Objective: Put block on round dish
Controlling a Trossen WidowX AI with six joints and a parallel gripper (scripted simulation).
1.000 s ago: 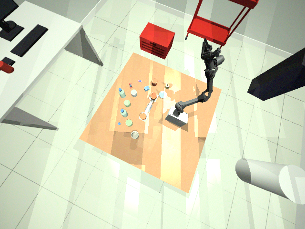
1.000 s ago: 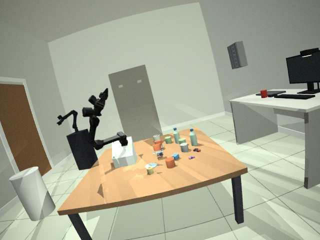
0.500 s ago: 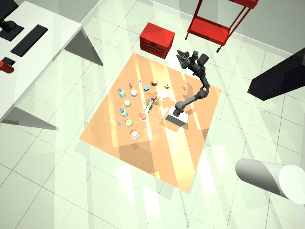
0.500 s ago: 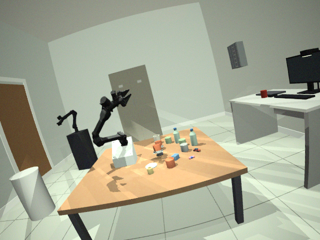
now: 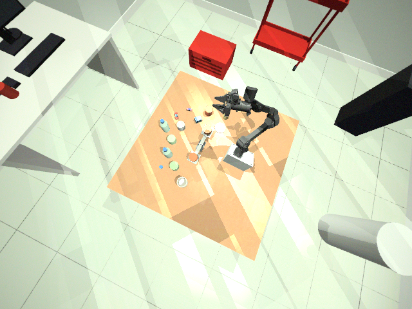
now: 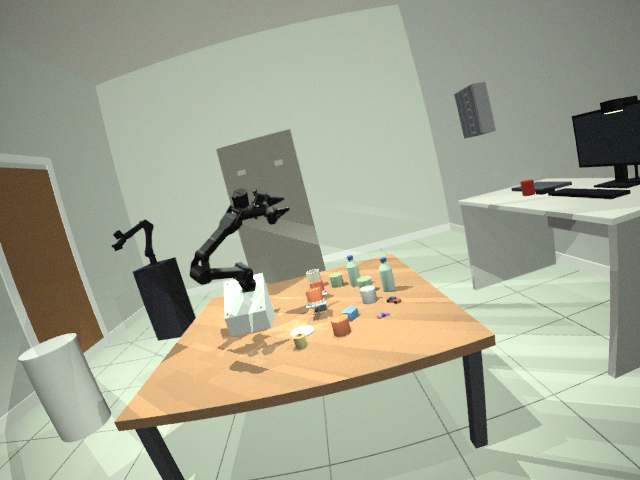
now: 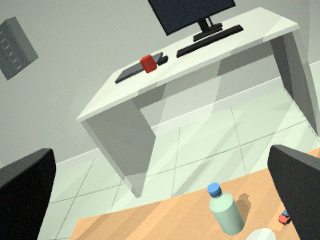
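Right now the grey block is 490 mm below my gripper tip and 250 mm to the left of it. The rest, counted from my gripper tip: pale blue round dish (530 mm below, 130 mm to the right, 50 mm behind); then blue block (510 mm below, 160 mm ahead, 90 mm to the right); then balance beam (500 mm below, 110 mm to the left, 10 mm ahead).
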